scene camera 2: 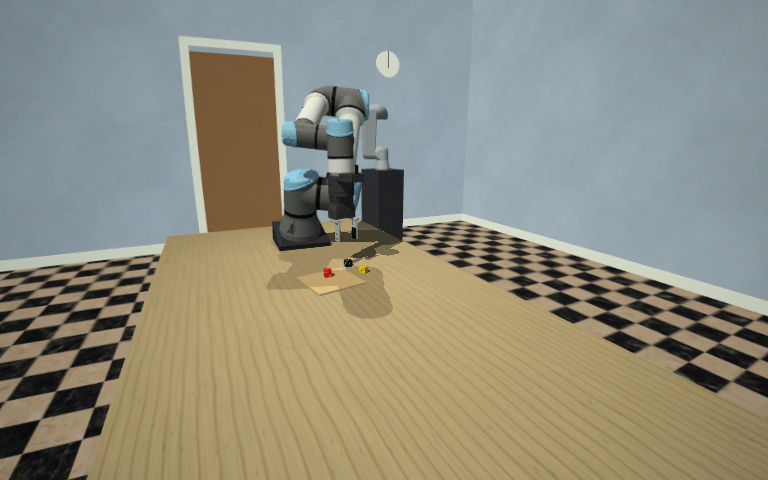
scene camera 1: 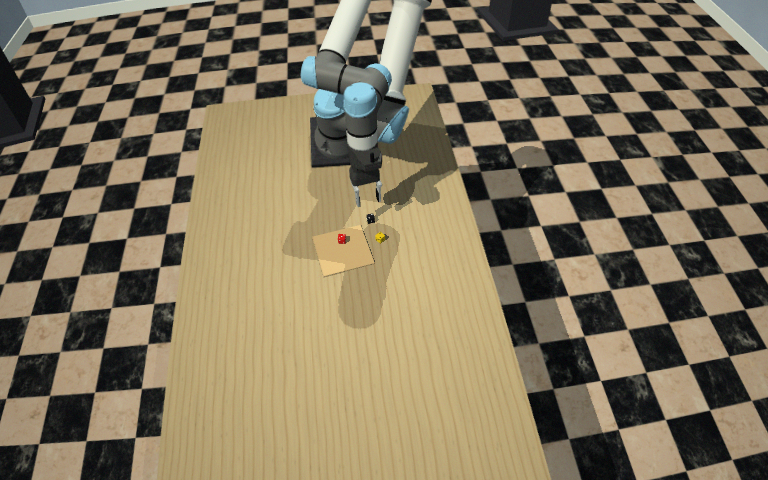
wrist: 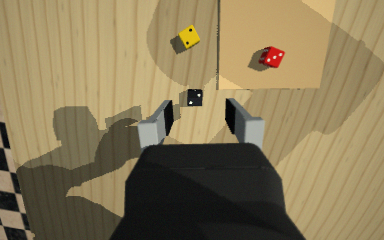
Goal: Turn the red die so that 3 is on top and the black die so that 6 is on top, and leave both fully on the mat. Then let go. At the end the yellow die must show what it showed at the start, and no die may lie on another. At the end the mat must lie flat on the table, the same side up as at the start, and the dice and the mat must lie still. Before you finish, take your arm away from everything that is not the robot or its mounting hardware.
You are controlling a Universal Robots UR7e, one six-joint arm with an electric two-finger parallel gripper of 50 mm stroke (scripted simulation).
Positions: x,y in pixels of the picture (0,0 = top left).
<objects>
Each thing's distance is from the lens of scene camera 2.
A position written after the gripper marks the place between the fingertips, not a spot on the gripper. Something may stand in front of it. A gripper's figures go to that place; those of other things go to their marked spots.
gripper [scene camera 2: 346,240]: 107 cm
tan mat [scene camera 2: 341,279]: 99 cm
</objects>
